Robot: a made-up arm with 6 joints. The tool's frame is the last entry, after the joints. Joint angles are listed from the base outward.
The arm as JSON. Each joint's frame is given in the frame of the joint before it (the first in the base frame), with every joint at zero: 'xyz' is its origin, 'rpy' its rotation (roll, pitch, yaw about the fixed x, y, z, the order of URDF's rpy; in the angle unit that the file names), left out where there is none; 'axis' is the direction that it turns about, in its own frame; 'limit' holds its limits. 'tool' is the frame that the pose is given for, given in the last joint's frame.
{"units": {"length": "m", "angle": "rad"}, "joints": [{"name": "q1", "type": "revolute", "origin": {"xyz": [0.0, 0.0, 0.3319]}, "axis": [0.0, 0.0, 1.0], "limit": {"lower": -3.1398, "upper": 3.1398}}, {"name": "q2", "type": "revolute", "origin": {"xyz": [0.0, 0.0, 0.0]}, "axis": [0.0, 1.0, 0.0], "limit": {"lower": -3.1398, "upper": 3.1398}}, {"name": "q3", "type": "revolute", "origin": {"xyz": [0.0, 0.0, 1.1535]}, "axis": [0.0, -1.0, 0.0], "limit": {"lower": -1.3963, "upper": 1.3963}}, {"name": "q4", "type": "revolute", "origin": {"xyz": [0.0, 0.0, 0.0]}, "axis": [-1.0, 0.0, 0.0], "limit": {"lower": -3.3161, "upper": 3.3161}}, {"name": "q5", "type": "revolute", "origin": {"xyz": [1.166, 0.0, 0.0]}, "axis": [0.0, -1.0, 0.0], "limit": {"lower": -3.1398, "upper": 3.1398}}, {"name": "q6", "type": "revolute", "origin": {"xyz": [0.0, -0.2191, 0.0]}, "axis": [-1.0, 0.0, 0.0], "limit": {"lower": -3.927, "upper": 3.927}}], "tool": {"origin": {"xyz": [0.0, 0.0, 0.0]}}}
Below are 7 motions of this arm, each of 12 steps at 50 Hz.
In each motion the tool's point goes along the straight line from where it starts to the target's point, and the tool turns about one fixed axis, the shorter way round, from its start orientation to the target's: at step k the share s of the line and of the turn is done. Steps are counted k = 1, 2, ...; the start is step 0. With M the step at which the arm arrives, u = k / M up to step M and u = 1 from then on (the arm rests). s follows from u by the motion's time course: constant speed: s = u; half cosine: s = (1 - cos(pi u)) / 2; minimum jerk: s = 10 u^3 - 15 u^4 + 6 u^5.
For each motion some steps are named. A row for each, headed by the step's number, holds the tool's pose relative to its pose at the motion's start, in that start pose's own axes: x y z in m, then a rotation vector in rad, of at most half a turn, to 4 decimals.
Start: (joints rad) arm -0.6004 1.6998 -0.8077 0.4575 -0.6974 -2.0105
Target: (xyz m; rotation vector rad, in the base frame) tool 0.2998 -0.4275 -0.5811 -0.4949 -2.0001 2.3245
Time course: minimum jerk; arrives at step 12
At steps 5, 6, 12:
5: -0.0767 -0.0008 0.0180 0.0138 -0.0174 0.0809
6: -0.1107 -0.0012 0.0260 0.0199 -0.0251 0.1167
12: -0.2214 -0.0024 0.0521 0.0398 -0.0501 0.2334

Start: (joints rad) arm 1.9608 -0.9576 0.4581 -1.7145 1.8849 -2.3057
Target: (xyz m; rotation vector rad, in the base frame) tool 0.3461 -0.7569 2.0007 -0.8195 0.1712 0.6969
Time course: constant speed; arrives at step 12
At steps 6, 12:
6: 0.0362 -0.0379 -0.1465 0.1154 -0.0103 0.0592
12: 0.0725 -0.0757 -0.2930 0.2308 -0.0206 0.1184

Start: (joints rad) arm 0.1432 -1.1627 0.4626 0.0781 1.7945 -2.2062
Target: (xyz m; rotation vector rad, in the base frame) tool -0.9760 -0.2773 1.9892 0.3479 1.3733 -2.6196
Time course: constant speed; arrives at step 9
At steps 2, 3, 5, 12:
2: -0.0293 -0.0123 -0.0168 -0.0029 0.0052 -0.0024
3: -0.0439 -0.0184 -0.0252 -0.0044 0.0078 -0.0036
5: -0.0732 -0.0307 -0.0420 -0.0073 0.0130 -0.0060
12: -0.1318 -0.0552 -0.0756 -0.0132 0.0235 -0.0108

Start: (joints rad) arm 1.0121 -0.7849 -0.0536 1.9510 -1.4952 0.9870
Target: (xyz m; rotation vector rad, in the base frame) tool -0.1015 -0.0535 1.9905 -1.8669 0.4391 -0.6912
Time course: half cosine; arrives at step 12
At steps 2, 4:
2: -0.0002 0.0061 0.0007 -0.0021 -0.0078 0.0028
4: -0.0009 0.0228 0.0027 -0.0078 -0.0293 0.0103

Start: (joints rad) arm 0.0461 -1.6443 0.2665 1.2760 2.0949 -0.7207
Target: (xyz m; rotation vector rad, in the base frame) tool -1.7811 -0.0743 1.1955 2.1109 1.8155 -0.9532
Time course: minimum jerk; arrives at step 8
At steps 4, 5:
4: 0.0537 -0.0146 0.0185 0.0462 0.0081 0.0745
5: 0.0779 -0.0212 0.0268 0.0669 0.0118 0.1080

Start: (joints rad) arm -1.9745 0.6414 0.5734 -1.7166 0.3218 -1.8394
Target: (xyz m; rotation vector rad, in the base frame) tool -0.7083 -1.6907 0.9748 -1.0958 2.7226 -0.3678
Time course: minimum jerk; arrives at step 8
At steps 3, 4, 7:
3: -0.0003 0.0036 -0.0057 -0.0217 0.0151 0.0149
4: -0.0005 0.0065 -0.0103 -0.0395 0.0275 0.0271
7: -0.0010 0.0129 -0.0202 -0.0777 0.0541 0.0534

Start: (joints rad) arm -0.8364 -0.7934 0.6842 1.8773 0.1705 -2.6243
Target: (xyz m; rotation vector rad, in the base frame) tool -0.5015 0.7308 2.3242 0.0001 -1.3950 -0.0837
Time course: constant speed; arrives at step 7
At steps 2, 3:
2: 0.0049 0.0022 -0.0184 0.0097 -0.0113 -0.0184
3: 0.0074 0.0033 -0.0276 0.0145 -0.0170 -0.0276

